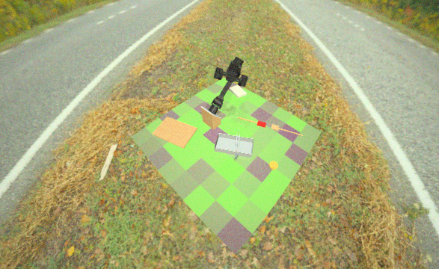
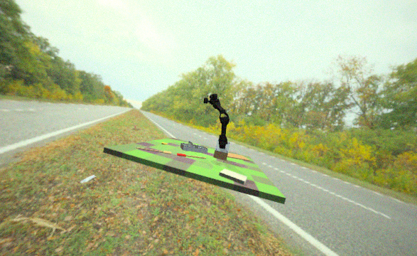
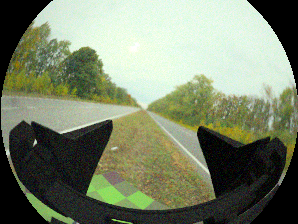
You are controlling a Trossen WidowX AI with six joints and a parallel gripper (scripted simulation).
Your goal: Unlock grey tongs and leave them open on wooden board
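The roasting tin is 620 mm below my gripper tip, 50 mm to the left of it and 30 mm ahead of it. From my gripper tip the other things lie so: yellow lock piece (580 mm below, 90 mm ahead); then wooden board (640 mm below, 480 mm behind, 190 mm to the right); then red-headed spatula (640 mm below, 390 mm to the left).
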